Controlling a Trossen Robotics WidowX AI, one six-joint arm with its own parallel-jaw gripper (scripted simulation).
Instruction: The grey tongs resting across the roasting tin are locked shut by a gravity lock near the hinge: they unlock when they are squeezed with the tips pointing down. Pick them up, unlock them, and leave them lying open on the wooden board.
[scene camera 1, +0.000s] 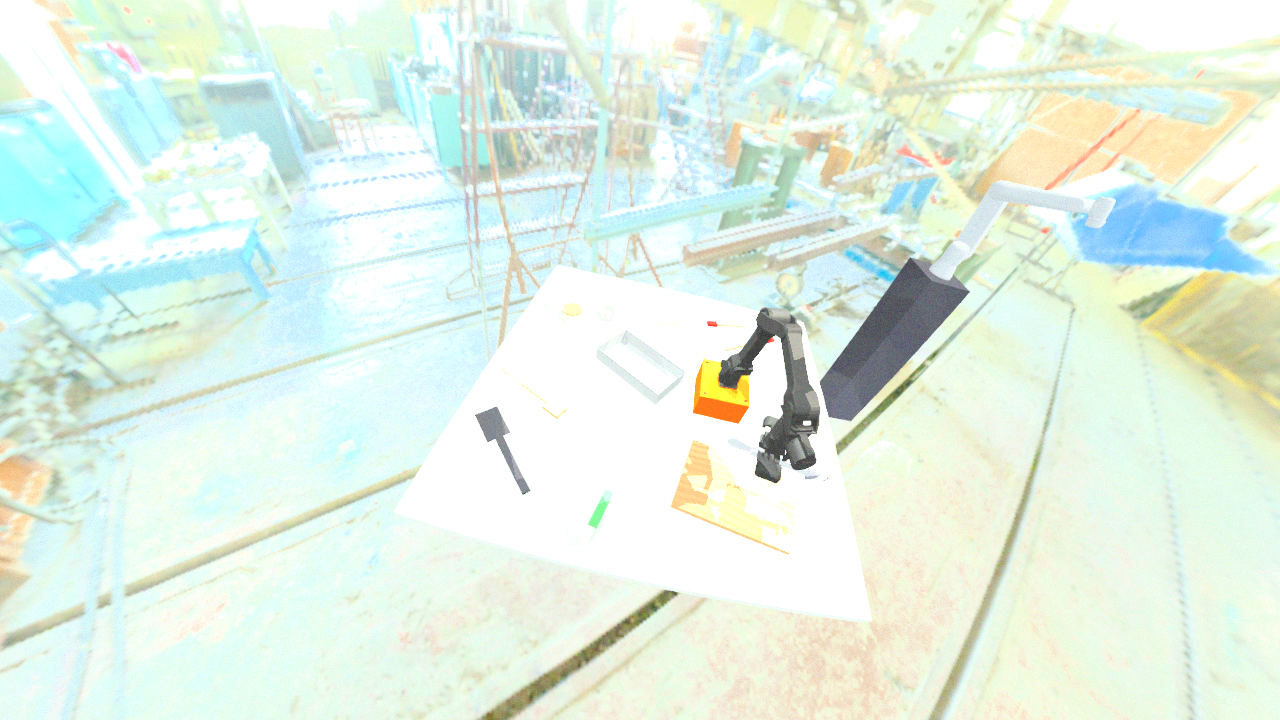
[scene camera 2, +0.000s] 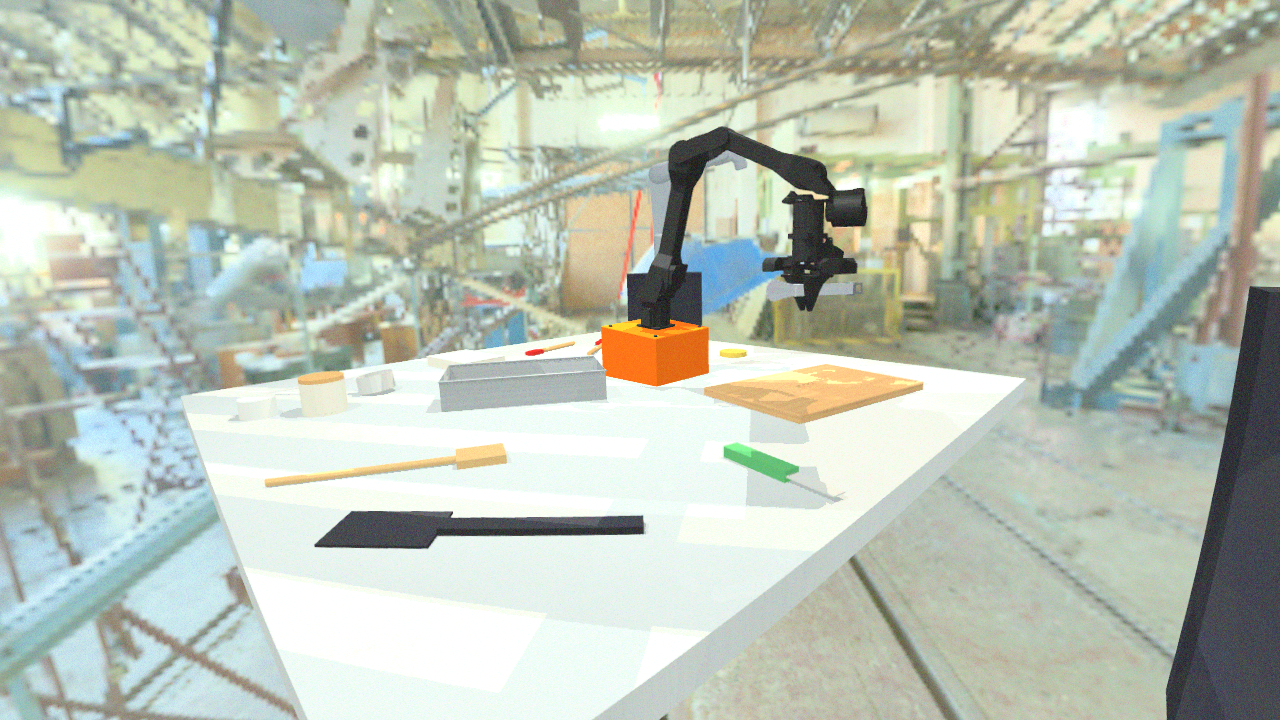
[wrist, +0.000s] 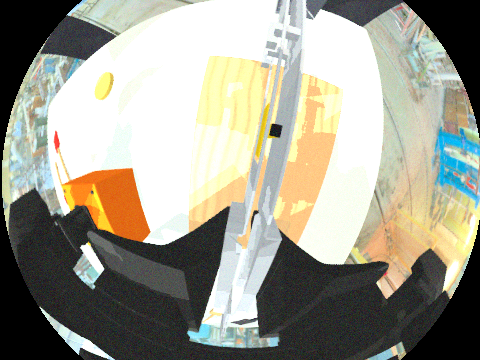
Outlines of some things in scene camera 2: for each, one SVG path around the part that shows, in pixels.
My gripper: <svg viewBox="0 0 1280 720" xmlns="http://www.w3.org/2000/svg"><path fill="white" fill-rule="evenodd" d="M793 228L793 234L788 234L788 239L792 239L792 255L765 258L762 262L762 272L784 271L781 277L784 277L787 283L803 284L804 296L794 297L799 311L805 311L806 306L807 312L812 312L824 282L828 278L833 277L834 274L857 274L858 265L854 258L843 258L844 251L833 245L833 239L828 237L828 233L824 233L824 227Z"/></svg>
A black spatula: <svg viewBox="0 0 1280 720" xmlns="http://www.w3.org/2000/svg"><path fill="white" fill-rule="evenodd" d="M314 546L319 548L426 549L430 547L436 536L644 534L644 516L451 518L453 511L352 510L334 528L330 529L326 535L322 536Z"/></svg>
